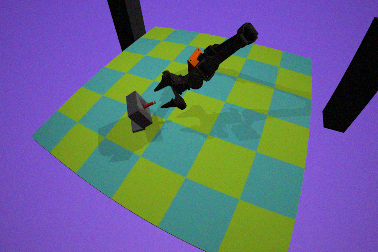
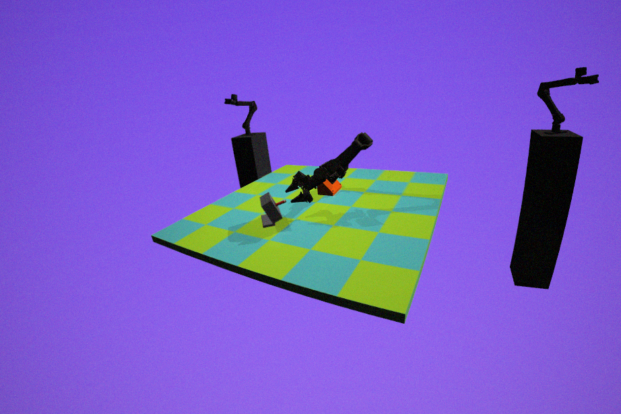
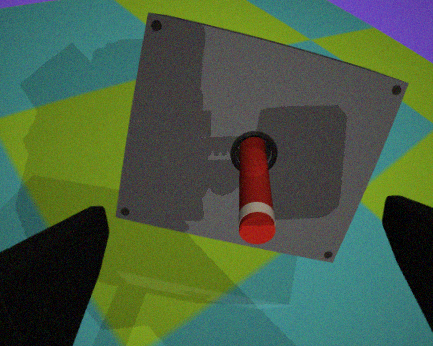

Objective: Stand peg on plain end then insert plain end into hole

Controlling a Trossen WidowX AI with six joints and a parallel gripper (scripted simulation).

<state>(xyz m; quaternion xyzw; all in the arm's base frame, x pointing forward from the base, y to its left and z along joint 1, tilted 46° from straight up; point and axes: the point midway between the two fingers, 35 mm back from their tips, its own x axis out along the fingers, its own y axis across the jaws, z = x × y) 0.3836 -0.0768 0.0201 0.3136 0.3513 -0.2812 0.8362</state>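
Now: gripper tip 10 mm short of the peg, 30 mm to the left of it and 30 mm above it. From my gripper tip the other things lie so: grey foot (70 mm ahead, 100 mm to the right, 110 mm below); then grey sloped panel (50 mm ahead, 80 mm to the right, 40 mm below).
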